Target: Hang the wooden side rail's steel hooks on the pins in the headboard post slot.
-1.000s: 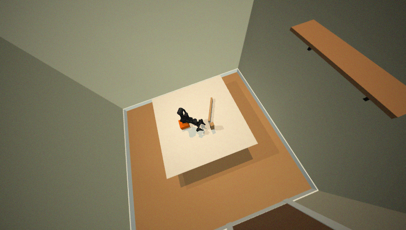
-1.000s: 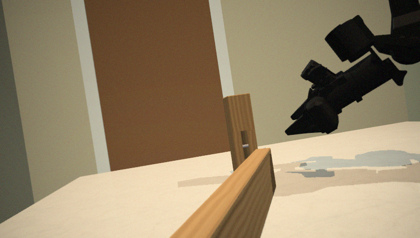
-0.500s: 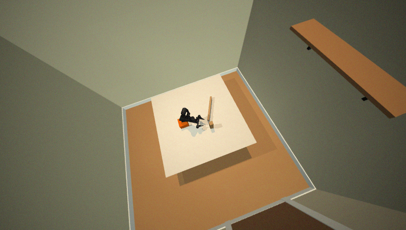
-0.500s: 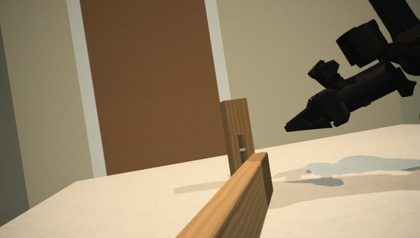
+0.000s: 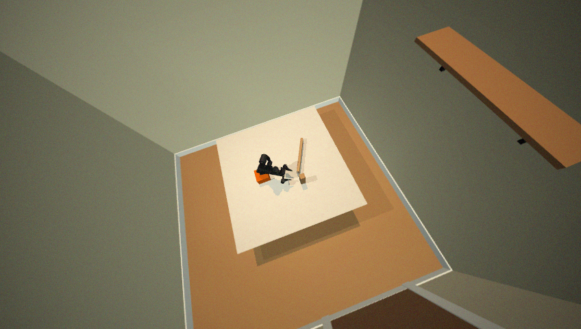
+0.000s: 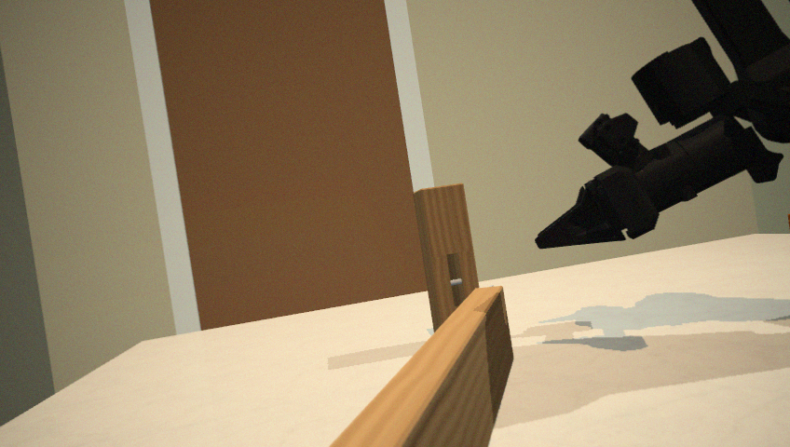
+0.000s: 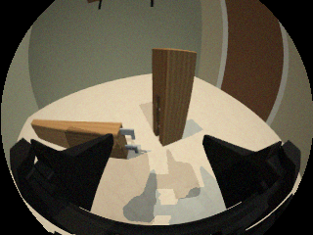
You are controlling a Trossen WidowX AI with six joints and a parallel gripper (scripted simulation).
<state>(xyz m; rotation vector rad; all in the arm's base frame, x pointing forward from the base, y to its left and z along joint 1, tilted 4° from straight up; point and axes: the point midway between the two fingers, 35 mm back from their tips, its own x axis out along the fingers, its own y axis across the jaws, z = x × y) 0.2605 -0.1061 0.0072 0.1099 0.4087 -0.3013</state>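
My gripper tip is 9 cm short of the wooden headboard post, 5 cm to the left of it and 2 cm above it.
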